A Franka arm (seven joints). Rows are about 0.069 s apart.
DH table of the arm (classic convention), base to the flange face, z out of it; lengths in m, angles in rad. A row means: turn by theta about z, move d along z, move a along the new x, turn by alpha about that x. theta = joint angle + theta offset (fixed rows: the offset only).
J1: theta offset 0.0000; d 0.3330; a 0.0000; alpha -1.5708
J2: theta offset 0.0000; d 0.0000; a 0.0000; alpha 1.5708
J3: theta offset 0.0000; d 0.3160; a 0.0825; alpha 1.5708
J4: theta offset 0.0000; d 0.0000; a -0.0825; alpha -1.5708
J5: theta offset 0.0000; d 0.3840; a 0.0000; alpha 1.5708
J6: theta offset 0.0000; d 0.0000; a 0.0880; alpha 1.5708
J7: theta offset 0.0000; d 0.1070; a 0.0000; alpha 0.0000
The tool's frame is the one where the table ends.
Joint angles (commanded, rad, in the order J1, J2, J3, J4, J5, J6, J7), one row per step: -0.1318, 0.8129, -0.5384, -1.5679, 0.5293, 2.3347, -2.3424; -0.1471, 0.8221, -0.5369, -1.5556, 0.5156, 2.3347, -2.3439; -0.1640, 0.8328, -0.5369, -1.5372, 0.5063, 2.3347, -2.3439; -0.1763, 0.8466, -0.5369, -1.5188, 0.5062, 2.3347, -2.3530; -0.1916, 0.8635, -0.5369, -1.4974, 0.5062, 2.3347, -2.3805; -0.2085, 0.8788, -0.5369, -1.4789, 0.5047, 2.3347, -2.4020; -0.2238, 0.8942, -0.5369, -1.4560, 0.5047, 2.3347, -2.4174
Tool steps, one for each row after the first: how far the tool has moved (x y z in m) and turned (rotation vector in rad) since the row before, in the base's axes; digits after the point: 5 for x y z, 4 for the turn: -0.00257, -0.00846, -0.00129, -0.0106, 0.0073, 0.0003; -0.00184, -0.01010, 0.00051, -0.0119, 0.0015, -0.0042; -0.00037, -0.00718, -0.00154, -0.0072, -0.0001, 0.0038; -0.00109, -0.00886, -0.00242, -0.0093, 0.0022, 0.0203; -0.00275, -0.00976, -0.00261, -0.0083, 0.0036, 0.0126; -0.00076, -0.00878, -0.00097, -0.0092, -0.0010, 0.0091
